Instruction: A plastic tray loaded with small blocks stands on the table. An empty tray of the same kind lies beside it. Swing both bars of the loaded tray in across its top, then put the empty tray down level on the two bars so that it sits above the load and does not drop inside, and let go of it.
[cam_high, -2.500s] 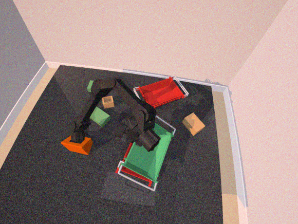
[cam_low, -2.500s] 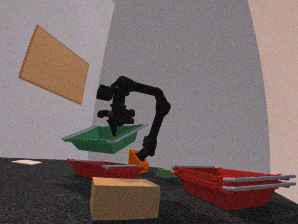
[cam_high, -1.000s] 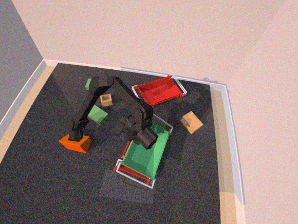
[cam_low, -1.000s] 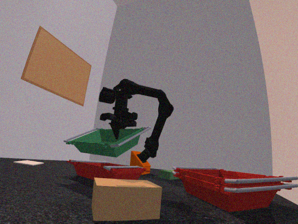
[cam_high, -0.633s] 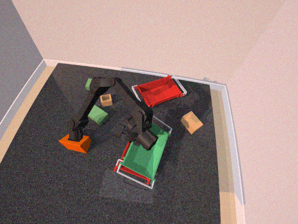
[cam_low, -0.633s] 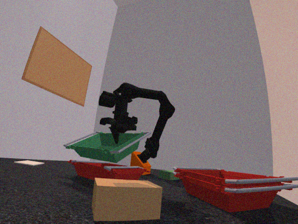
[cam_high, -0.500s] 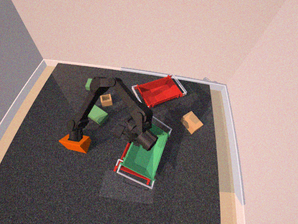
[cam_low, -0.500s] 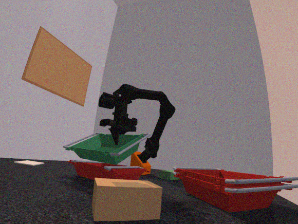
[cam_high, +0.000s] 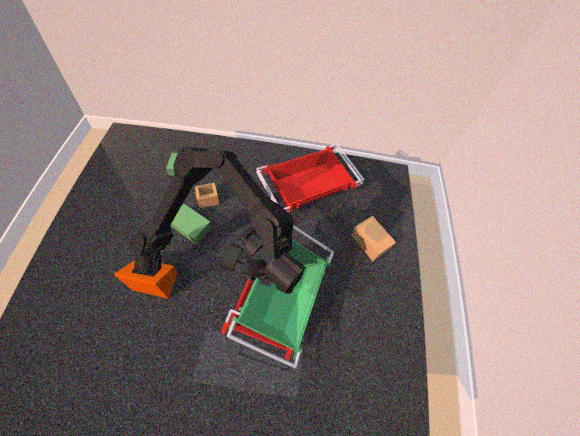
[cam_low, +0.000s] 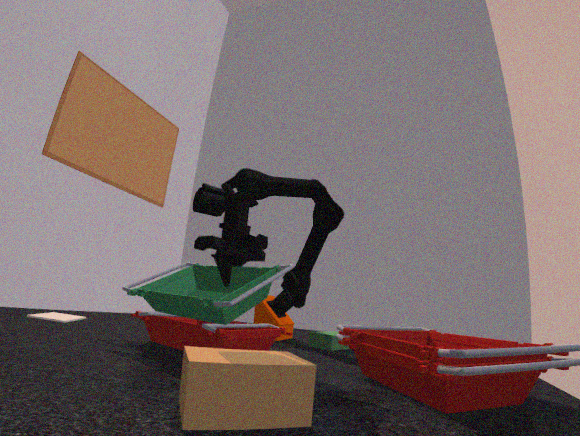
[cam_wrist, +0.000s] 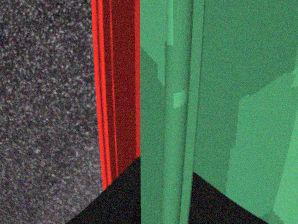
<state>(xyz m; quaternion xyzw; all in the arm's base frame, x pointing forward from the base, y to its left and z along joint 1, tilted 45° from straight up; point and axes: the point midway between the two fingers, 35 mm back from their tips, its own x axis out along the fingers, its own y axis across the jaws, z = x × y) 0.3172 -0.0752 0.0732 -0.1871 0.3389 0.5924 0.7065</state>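
Right now the green tray is 8 cm ahead of my gripper tip and 2 cm to the right of it. The rest, counted from my gripper tip: tan box 36 cm ahead, 23 cm to the left, 11 cm below.
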